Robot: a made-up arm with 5 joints. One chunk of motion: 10 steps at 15 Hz.
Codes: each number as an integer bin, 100 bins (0 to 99) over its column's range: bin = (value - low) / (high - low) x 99, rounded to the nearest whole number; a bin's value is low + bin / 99 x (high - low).
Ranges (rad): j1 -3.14..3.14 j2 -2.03..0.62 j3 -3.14..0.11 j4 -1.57..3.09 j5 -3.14..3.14
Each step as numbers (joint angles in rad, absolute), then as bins.
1 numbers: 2.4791 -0.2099 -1.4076 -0.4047 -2.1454
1 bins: 89 68 53 25 16
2 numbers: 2.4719 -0.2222 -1.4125 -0.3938 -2.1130
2 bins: 88 68 53 25 16
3 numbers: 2.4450 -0.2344 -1.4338 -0.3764 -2.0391
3 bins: 88 67 52 25 17
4 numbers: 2.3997 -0.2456 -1.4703 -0.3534 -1.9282
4 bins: 87 67 51 26 19
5 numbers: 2.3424 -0.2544 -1.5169 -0.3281 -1.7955
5 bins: 86 66 49 26 21
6 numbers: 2.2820 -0.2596 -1.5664 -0.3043 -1.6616
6 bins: 85 66 48 27 23
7 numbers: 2.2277 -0.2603 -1.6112 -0.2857 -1.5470
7 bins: 85 66 47 27 25
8 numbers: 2.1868 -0.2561 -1.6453 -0.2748 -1.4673
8 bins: 84 66 46 28 26
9 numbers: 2.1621 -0.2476 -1.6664 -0.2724 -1.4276
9 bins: 84 67 45 28 27
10 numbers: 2.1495 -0.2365 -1.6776 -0.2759 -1.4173
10 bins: 83 67 45 27 27
